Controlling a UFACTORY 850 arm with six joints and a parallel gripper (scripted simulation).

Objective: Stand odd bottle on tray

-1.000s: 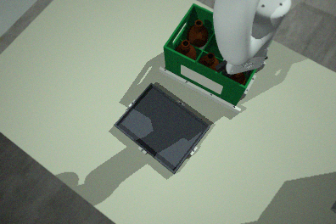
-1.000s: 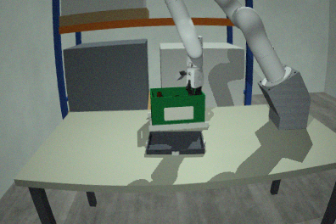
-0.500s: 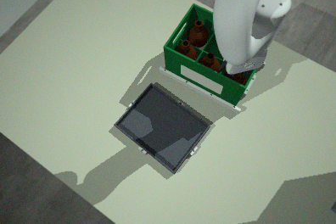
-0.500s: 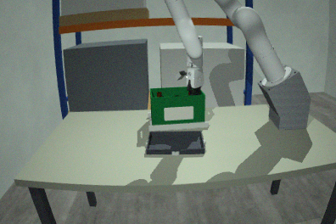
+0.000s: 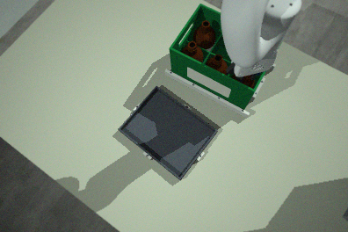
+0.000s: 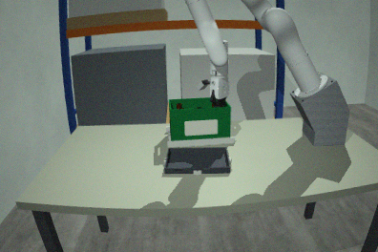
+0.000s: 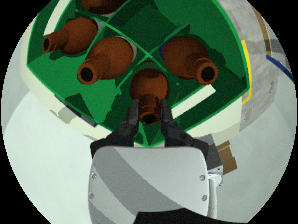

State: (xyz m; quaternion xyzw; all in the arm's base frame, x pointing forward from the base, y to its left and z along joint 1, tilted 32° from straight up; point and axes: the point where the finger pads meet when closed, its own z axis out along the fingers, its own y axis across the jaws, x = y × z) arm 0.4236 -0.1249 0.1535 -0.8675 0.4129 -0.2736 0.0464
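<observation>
Right now the green crate is 8 cm ahead of my hand, 6 cm to the right of it and 7 cm below it. The rest, counted from my hand: dark grey tray: 16 cm ahead, 20 cm to the left, 15 cm below.
</observation>
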